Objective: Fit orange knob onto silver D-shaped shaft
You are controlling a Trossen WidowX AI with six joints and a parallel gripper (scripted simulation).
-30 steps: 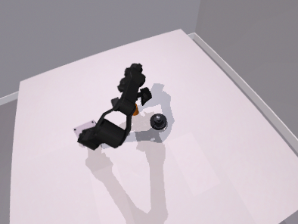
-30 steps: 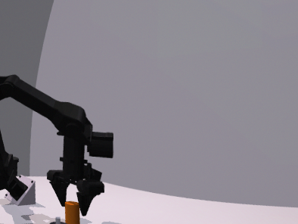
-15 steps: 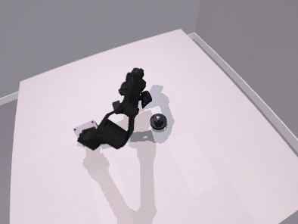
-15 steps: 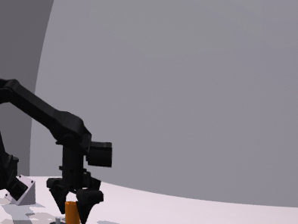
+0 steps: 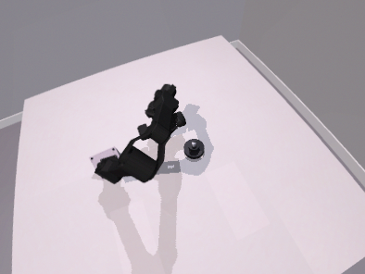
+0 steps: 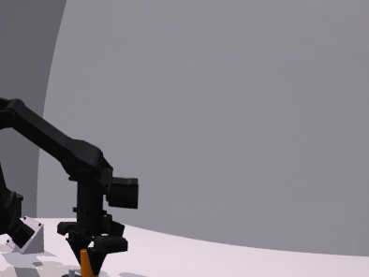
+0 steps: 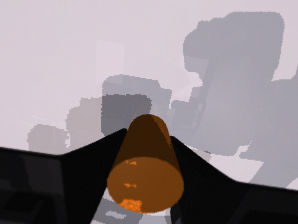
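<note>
The round pedestal is 11 cm to the right of my gripper tip, 9 cm ahead of it and 2 cm above it. Also, from my gripper tip: orange knob (4 cm above).
</note>
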